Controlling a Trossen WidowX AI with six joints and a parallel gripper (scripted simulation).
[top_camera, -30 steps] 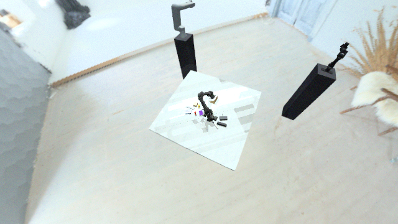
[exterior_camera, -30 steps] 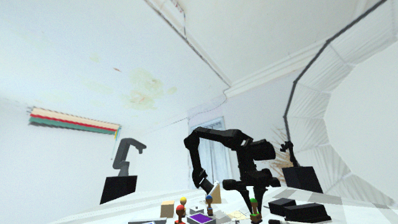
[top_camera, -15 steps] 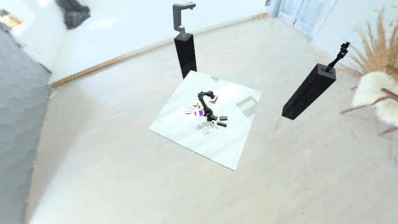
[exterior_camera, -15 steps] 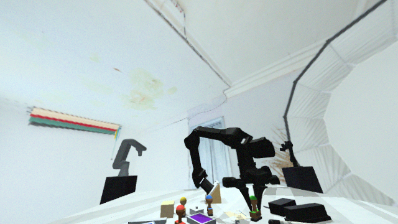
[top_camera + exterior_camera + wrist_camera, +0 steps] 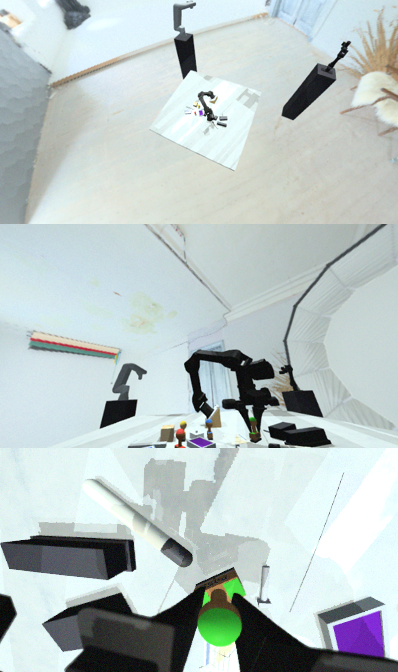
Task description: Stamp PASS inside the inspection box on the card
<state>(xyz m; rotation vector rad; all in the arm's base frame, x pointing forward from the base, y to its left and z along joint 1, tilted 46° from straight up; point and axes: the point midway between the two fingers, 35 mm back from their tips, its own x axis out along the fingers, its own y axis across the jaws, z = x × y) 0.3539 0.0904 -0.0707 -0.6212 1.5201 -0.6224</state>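
Right now my gripper tip is 180 mm to the left of the purple ink pad, 50 mm past it and 40 mm above it. From my gripper tip the other things lie so: cream card (110 mm behind, 50 mm below, 40 mm to the right); then green-knobbed stamp (right at my gripper tip); then marker (70 mm to the left, 40 mm below, 30 mm ahead).
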